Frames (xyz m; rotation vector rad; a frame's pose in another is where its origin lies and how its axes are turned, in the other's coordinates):
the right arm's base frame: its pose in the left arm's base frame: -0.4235 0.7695 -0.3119 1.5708 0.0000 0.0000
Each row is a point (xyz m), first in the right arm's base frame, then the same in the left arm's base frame.
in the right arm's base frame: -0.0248 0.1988 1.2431
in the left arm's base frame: -0.4483 -0.4736 -0.1131
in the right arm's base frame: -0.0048 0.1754 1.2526
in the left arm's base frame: -0.4283 -0.4831 -0.1365
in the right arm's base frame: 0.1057 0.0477 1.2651
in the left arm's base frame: -0.3178 -0.4956 -0.2642
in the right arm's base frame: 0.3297 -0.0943 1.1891
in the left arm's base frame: -0.0938 -0.4196 -0.4062
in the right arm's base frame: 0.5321 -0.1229 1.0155
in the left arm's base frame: 0.1086 -0.2460 -0.4348
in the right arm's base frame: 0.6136 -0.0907 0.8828
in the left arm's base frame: 0.1901 -0.1133 -0.4026
